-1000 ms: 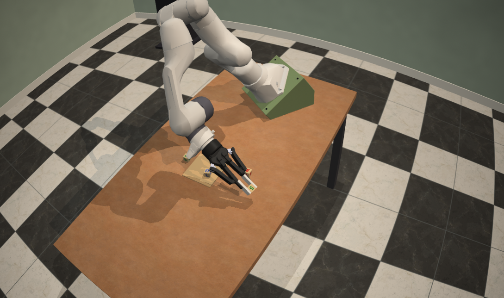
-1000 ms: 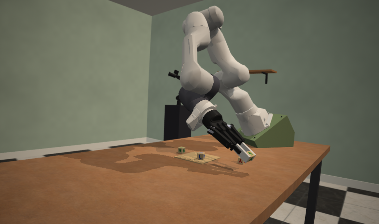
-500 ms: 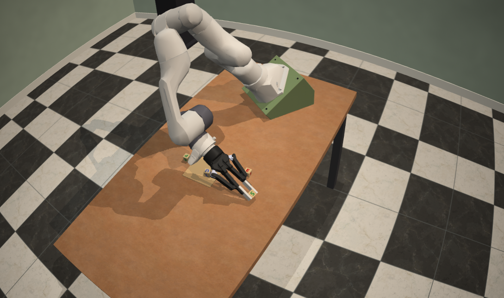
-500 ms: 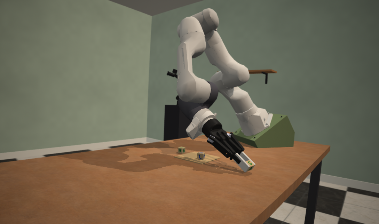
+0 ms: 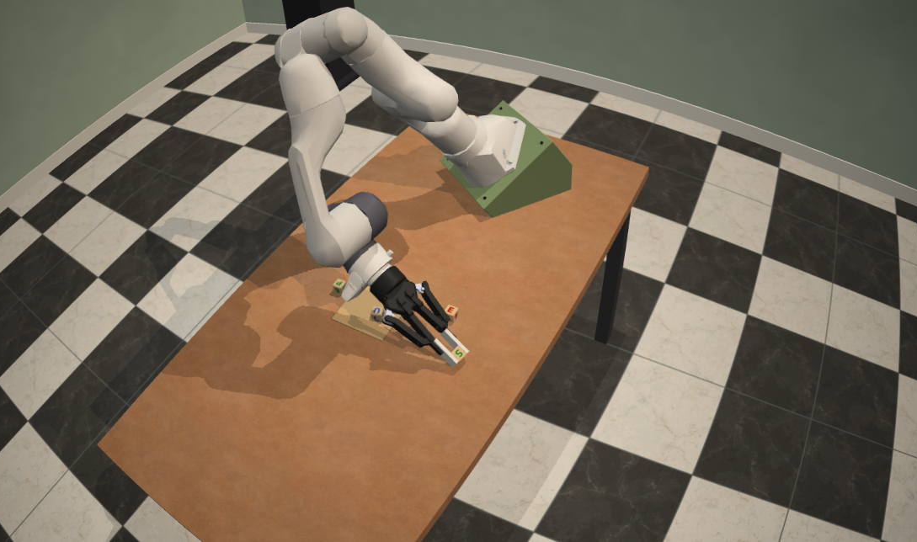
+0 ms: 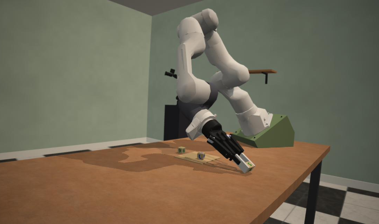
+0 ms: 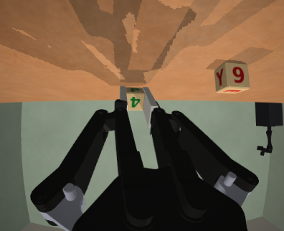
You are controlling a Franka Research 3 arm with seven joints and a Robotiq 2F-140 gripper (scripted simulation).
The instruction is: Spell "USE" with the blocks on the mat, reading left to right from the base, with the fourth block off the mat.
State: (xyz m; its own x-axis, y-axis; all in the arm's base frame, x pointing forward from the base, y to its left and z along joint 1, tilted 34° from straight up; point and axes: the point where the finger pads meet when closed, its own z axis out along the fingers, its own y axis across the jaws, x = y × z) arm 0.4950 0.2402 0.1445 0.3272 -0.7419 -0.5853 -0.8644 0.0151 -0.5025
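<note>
Right now my hand is 20 mm to the right of the S block and 10 mm above it. From my hand the other things lie so: U block 190 mm to the right, 20 mm below, 20 mm behind; then E block 100 mm behind, 50 mm to the right, 20 mm below; then mat 220 mm to the right, 40 mm behind, 30 mm below.
</note>
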